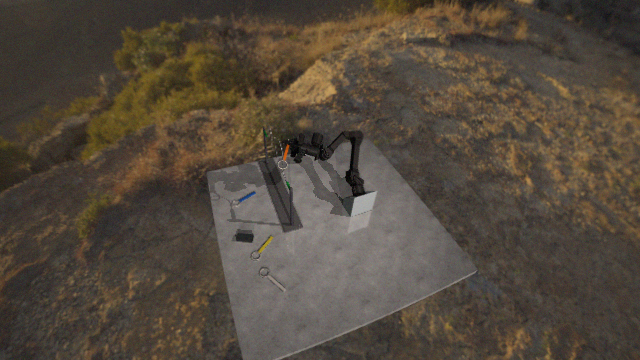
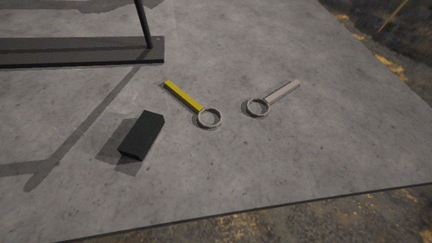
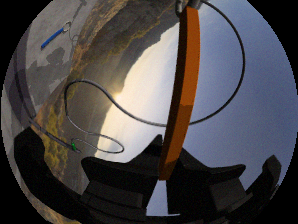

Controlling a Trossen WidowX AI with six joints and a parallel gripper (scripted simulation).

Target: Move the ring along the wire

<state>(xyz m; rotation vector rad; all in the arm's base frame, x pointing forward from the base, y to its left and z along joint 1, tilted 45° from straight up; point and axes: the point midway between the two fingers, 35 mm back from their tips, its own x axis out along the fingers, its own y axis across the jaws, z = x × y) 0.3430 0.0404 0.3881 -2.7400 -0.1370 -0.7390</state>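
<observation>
The orange-handled ring is 80 mm to the left of my gripper tip, 50 mm below it and 10 mm ahead of it. Also, from my gripper tip: black block 410 mm below, 310 mm ahead, 270 mm to the left; then blue-handled ring 410 mm below, 280 mm ahead, 30 mm to the right; then yellow-handled ring 410 mm below, 370 mm to the left, 240 mm ahead.
</observation>
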